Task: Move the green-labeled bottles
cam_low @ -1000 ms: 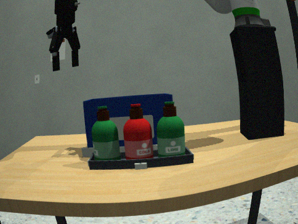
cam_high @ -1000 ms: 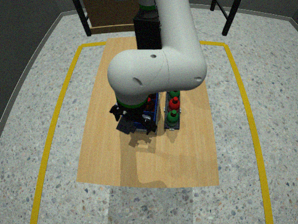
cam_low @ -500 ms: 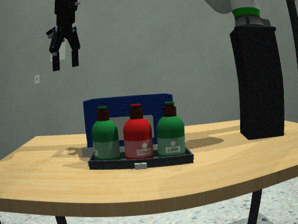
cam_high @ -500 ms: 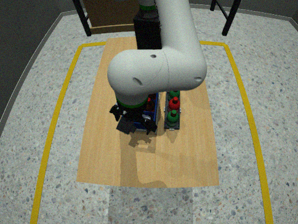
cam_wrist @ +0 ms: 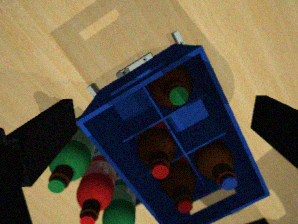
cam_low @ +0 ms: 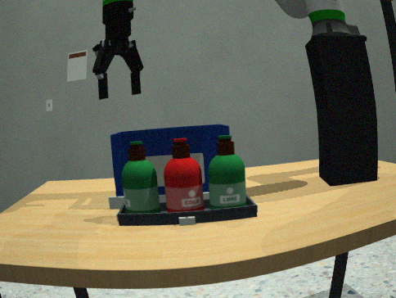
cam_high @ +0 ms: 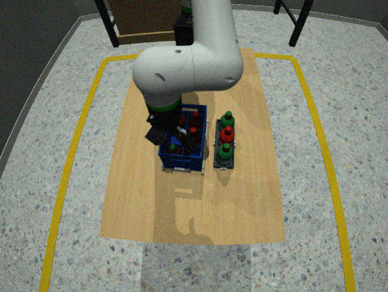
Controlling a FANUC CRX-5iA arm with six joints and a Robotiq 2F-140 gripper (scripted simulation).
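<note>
My hand is 90 mm past the red cola bottle, 250 mm to the right of it and 200 mm above it. Also, from my hand: blue crate 120 mm behind, 50 mm to the left, 200 mm below; then tray 100 mm behind, 250 mm to the left, 270 mm below.
</note>
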